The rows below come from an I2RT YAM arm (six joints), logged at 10 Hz.
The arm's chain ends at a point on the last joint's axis. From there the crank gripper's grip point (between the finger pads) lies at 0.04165 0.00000 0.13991 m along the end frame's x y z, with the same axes.
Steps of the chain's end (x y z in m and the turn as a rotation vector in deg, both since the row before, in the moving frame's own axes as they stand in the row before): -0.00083 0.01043 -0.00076 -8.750 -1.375 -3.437; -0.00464 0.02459 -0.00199 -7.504 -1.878 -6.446; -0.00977 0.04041 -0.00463 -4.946 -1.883 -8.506; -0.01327 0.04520 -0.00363 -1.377 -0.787 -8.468; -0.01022 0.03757 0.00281 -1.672 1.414 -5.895; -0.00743 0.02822 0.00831 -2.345 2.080 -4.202; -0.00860 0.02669 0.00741 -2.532 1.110 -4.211; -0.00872 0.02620 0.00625 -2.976 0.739 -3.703; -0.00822 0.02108 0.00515 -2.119 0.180 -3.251
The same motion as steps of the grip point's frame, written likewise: -0.00362 0.02939 -0.00124 -8.750 -1.375 -3.437; -0.00846 0.03850 -0.00160 -7.504 -1.878 -6.446; -0.01393 0.04667 -0.00360 -4.946 -1.883 -8.506; -0.01539 0.04257 -0.00304 -1.377 -0.787 -8.468; -0.00680 0.03718 0.00174 -1.672 1.414 -5.895; -0.00229 0.03067 0.00665 -2.345 2.080 -4.202; -0.00579 0.02969 0.00651 -2.532 1.110 -4.211; -0.00677 0.03070 0.00558 -2.976 0.739 -3.703; -0.00770 0.02387 0.00497 -2.119 0.180 -3.251
